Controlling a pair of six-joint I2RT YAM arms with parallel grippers.
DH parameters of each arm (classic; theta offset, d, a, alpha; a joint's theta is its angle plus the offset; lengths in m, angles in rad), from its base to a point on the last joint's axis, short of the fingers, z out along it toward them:
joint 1: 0 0.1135 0.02 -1.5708
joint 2: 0 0 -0.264 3.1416
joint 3: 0.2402 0 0.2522 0
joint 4: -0.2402 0 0.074 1.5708
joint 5: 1.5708 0 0 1.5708
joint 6: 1.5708 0.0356 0 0
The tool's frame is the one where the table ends.
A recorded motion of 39 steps. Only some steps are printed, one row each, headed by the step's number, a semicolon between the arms.
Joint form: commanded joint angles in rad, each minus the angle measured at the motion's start. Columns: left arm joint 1, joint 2, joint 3, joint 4, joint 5, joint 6; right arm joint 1, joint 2, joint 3, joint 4, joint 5, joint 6.
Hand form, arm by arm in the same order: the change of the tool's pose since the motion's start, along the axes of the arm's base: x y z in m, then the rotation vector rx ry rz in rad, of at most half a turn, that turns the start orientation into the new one. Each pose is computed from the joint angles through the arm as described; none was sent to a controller.
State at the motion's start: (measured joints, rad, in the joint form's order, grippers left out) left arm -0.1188 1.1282 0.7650 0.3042 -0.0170 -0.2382; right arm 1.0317 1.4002 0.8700 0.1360 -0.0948 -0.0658
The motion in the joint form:
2: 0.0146 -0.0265 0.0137 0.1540 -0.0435 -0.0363; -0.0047 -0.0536 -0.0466 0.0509 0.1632 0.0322
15: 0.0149 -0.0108 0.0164 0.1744 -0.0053 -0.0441; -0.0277 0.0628 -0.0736 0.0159 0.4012 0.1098
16: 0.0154 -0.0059 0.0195 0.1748 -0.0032 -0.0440; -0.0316 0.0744 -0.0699 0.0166 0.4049 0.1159
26: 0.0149 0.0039 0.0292 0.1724 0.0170 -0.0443; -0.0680 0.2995 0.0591 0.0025 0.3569 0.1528
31: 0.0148 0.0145 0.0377 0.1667 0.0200 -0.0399; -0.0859 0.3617 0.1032 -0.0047 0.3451 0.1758
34: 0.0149 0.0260 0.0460 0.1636 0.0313 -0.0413; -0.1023 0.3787 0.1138 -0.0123 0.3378 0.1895
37: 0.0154 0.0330 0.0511 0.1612 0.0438 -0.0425; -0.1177 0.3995 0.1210 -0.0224 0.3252 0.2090
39: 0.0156 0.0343 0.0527 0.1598 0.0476 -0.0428; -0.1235 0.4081 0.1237 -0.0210 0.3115 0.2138
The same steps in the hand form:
2: -0.0055 0.0060 0.0282 -0.0595 -0.1901 0.0567; 0.0005 -0.0132 0.0048 0.0346 -0.0537 -0.1687
15: -0.0023 0.0044 0.0276 -0.0666 -0.1963 0.0183; 0.0180 -0.0144 -0.0410 -0.1318 -0.0095 -0.4362
16: -0.0011 0.0044 0.0276 -0.0662 -0.1949 0.0167; 0.0201 -0.0137 -0.0432 -0.1359 -0.0039 -0.4458
26: 0.0011 0.0033 0.0284 -0.0654 -0.1920 -0.0039; 0.0520 0.0150 -0.0758 -0.2096 0.0857 -0.4540
31: 0.0037 0.0029 0.0282 -0.0601 -0.1846 -0.0067; 0.0641 0.0214 -0.0846 -0.2176 0.1186 -0.4726
34: 0.0064 0.0022 0.0280 -0.0605 -0.1780 -0.0178; 0.0703 0.0199 -0.0881 -0.2207 0.1388 -0.4894
37: 0.0081 0.0017 0.0277 -0.0608 -0.1734 -0.0298; 0.0756 0.0182 -0.0943 -0.2285 0.1693 -0.5039
39: 0.0084 0.0016 0.0278 -0.0608 -0.1722 -0.0334; 0.0777 0.0180 -0.0965 -0.2269 0.1819 -0.5004

